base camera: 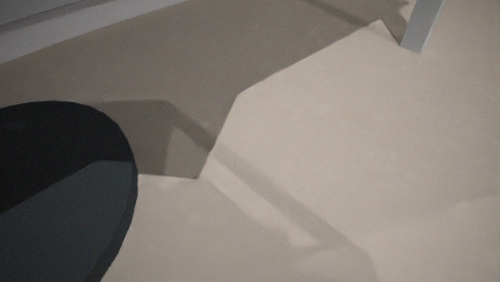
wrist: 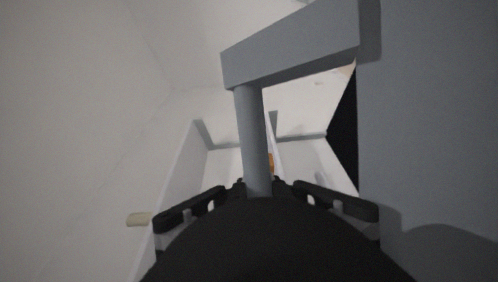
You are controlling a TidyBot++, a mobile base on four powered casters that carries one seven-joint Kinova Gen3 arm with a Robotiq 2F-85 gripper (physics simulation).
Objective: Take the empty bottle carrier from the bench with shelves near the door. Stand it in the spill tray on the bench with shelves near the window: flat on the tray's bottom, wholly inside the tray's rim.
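Frame: origin at the arm's base, x back, y right, z up, level; metres.
Seen in the pictures: gripper, fingertip midpoint: [wrist: 258,180].
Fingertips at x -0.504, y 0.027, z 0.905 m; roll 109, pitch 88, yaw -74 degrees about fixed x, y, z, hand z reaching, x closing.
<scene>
Offsets run from my fingertips to a thing's top centre. "spot": to the spot under its first point. Level surfaces: height alone.
The grey bottle carrier @(spot: dx +0.092, dy +0.101, dz -0.030 m) [wrist: 295,50] fills the upper middle and right of the wrist view. Its round handle bar @(spot: dx +0.063, dy +0.054, dz +0.001 m) [wrist: 252,135] runs down to my fingertips, and a broad flat grey side of it lies on the right. My gripper [wrist: 258,180] is shut on this bar. The carrier's underside and far end are hidden. Neither the carrier nor the gripper shows in the base camera view. The spill tray does not show in either view, and I cannot make out a bench top.
In the base camera view a large dark round disc [base camera: 65,200] stands close at the left. A grey leg @(spot: dx -0.268, dy +0.465, dz -1.228 m) [base camera: 422,25] meets the floor @(dz -1.301 m) [base camera: 325,150] at the upper right. A pale strip [base camera: 75,30] runs along the upper left. A beige cylinder @(spot: dx -0.342, dy -0.209, dz +0.495 m) [wrist: 139,219] shows in the wrist view.
</scene>
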